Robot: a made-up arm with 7 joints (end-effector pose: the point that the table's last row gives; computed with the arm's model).
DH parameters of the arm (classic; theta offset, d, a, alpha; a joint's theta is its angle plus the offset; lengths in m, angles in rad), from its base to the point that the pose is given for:
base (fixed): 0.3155 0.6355 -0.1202 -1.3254
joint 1: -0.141 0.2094 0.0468 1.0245
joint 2: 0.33 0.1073 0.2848 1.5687
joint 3: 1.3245 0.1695 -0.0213 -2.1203
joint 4: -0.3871 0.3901 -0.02 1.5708
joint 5: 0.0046 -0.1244 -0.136 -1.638
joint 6: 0 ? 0.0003 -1.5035
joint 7: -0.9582 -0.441 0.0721 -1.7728
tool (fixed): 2.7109 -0.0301 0 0
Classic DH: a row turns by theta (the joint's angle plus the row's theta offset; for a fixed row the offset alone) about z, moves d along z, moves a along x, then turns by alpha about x.
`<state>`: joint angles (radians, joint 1 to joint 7).
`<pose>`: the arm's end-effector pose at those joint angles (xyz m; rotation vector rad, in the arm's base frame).
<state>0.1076 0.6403 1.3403 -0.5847 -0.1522 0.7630 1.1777</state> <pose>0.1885 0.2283 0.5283 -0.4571 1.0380 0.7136</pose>
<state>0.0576 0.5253 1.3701 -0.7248 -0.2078 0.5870 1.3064</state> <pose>0.2372 0.2994 0.5025 -0.4871 1.0569 0.9337</pose>
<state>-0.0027 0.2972 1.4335 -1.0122 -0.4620 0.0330 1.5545</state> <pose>0.2348 0.5630 0.4694 -0.8401 0.9642 1.5758</pose>
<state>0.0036 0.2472 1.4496 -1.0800 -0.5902 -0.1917 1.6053</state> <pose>0.1672 0.6502 0.4340 -1.0238 0.9362 1.8097</pose>
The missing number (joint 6, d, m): -0.1547
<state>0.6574 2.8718 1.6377 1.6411 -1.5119 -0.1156 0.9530</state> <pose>-0.2894 0.1191 0.2823 -2.4216 1.0483 1.3492</pose>
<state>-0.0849 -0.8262 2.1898 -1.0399 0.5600 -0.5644 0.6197</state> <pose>0.3765 0.1389 1.0891 0.4191 -1.2233 1.7948</pose>
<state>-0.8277 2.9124 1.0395 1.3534 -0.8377 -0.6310 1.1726</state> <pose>0.2943 0.3840 0.6227 -2.1433 0.5100 0.1099</pose>
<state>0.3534 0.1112 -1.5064 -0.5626 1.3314 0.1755 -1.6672</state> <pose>0.1826 0.2359 1.1331 -0.5458 -1.0383 0.1550</pose>
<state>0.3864 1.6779 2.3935 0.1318 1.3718 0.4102 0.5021</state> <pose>-0.4952 0.5322 0.2112 2.1513 0.9327 0.1885</pose>
